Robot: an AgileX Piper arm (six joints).
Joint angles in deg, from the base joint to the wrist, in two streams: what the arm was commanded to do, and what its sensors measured. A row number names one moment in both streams.
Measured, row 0:
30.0, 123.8, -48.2, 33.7, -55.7, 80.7
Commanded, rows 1 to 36:
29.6, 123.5, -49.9, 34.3, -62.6, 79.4
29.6, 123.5, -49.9, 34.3, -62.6, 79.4
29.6, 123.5, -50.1, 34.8, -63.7, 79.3
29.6, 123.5, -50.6, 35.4, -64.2, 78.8
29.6, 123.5, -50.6, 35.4, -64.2, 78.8
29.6, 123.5, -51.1, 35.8, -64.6, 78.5
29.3, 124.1, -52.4, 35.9, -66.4, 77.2
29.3, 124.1, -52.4, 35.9, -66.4, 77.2
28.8, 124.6, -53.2, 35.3, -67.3, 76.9
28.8, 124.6, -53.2, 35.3, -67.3, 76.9
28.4, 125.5, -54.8, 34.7, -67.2, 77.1
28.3, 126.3, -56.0, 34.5, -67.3, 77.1
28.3, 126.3, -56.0, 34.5, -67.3, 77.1
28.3, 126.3, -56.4, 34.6, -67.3, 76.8
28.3, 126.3, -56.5, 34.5, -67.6, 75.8
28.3, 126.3, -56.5, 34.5, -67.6, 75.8
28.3, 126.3, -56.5, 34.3, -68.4, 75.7
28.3, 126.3, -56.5, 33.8, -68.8, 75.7
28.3, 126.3, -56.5, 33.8, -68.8, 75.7
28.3, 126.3, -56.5, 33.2, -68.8, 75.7
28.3, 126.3, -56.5, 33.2, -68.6, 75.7
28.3, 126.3, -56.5, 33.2, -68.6, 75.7
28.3, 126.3, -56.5, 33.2, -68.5, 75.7
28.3, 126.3, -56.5, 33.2, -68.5, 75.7
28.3, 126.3, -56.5, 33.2, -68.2, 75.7
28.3, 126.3, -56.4, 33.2, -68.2, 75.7
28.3, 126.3, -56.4, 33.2, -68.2, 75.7
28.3, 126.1, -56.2, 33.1, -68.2, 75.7
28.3, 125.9, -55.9, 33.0, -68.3, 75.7
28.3, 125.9, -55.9, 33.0, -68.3, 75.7
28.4, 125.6, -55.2, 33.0, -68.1, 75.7
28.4, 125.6, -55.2, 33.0, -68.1, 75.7
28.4, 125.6, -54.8, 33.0, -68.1, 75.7
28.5, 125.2, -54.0, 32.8, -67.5, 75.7
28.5, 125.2, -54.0, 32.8, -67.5, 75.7
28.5, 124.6, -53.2, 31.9, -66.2, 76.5
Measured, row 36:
30.4, 125.8, -51.2, 37.8, -57.7, 76.7
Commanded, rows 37 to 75:
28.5, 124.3, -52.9, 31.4, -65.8, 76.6
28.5, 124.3, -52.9, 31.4, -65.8, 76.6
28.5, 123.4, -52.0, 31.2, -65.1, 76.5
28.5, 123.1, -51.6, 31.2, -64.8, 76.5
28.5, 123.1, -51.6, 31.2, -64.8, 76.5
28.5, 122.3, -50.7, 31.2, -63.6, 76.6
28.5, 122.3, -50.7, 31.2, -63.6, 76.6
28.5, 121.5, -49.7, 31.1, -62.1, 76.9
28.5, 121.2, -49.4, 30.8, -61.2, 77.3
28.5, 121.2, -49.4, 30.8, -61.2, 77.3
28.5, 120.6, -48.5, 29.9, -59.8, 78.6
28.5, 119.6, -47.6, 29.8, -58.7, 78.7
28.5, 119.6, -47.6, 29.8, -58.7, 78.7
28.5, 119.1, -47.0, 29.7, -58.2, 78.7
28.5, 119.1, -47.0, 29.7, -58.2, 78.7
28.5, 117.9, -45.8, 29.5, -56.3, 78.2
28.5, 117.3, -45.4, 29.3, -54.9, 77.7
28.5, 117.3, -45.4, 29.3, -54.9, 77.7
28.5, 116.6, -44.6, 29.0, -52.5, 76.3
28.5, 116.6, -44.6, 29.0, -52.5, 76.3
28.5, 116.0, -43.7, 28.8, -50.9, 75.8
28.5, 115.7, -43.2, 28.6, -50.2, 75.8
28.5, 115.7, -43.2, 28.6, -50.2, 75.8
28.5, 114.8, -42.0, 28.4, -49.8, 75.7
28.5, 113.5, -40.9, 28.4, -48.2, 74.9
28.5, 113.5, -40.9, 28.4, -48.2, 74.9
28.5, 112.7, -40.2, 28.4, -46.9, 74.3
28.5, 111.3, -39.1, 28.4, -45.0, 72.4
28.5, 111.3, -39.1, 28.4, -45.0, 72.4
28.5, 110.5, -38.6, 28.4, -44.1, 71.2
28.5, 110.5, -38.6, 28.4, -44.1, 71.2
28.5, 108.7, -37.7, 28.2, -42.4, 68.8
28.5, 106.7, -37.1, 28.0, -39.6, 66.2
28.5, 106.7, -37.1, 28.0, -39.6, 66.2
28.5, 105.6, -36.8, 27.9, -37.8, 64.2
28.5, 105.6, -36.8, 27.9, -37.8, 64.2
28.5, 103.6, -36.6, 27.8, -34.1, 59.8
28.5, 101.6, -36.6, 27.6, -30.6, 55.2
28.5, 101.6, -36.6, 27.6, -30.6, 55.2
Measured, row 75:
28.6, 104.6, -37.0, 28.6, -35.6, 62.3
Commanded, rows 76 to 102:
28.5, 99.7, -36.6, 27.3, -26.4, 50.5
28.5, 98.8, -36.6, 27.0, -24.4, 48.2
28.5, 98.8, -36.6, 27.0, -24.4, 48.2
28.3, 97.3, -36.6, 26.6, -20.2, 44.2
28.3, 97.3, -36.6, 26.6, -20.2, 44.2
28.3, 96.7, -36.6, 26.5, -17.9, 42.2
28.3, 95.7, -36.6, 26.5, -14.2, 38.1
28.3, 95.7, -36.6, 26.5, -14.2, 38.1
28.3, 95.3, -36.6, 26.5, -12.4, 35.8
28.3, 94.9, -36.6, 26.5, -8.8, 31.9
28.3, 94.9, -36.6, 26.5, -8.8, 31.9
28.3, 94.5, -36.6, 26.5, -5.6, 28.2
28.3, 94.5, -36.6, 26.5, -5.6, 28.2
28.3, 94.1, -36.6, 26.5, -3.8, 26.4
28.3, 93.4, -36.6, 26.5, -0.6, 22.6
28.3, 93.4, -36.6, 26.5, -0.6, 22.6
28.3, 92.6, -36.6, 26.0, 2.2, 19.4
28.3, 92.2, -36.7, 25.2, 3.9, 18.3
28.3, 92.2, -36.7, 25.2, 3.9, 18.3
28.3, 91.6, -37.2, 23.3, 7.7, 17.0
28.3, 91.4, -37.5, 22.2, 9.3, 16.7
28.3, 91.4, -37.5, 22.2, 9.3, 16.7
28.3, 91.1, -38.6, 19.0, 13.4, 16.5
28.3, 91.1, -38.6, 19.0, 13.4, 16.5
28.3, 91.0, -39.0, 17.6, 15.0, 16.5
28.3, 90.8, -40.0, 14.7, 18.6, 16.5
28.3, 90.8, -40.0, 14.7, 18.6, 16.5
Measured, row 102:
28.6, 91.6, -38.6, 19.1, 13.3, 17.6
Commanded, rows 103 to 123:
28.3, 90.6, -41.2, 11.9, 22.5, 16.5
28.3, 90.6, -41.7, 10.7, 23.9, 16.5
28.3, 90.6, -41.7, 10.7, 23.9, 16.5
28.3, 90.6, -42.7, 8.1, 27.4, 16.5
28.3, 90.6, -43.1, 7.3, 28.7, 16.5
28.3, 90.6, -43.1, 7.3, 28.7, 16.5
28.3, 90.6, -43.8, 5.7, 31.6, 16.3
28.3, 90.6, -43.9, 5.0, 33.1, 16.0
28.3, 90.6, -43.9, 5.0, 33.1, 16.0
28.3, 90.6, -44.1, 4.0, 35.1, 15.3
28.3, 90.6, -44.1, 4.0, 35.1, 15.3
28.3, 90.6, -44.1, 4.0, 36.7, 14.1
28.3, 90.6, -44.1, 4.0, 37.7, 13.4
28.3, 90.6, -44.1, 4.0, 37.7, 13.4
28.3, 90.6, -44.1, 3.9, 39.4, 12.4
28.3, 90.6, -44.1, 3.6, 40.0, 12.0
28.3, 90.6, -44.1, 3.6, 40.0, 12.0
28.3, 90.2, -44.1, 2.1, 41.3, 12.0
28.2, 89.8, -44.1, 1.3, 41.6, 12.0
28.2, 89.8, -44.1, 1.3, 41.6, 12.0
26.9, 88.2, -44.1, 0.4, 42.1, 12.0
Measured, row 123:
28.4, 90.3, -43.7, 2.2, 40.7, 13.1
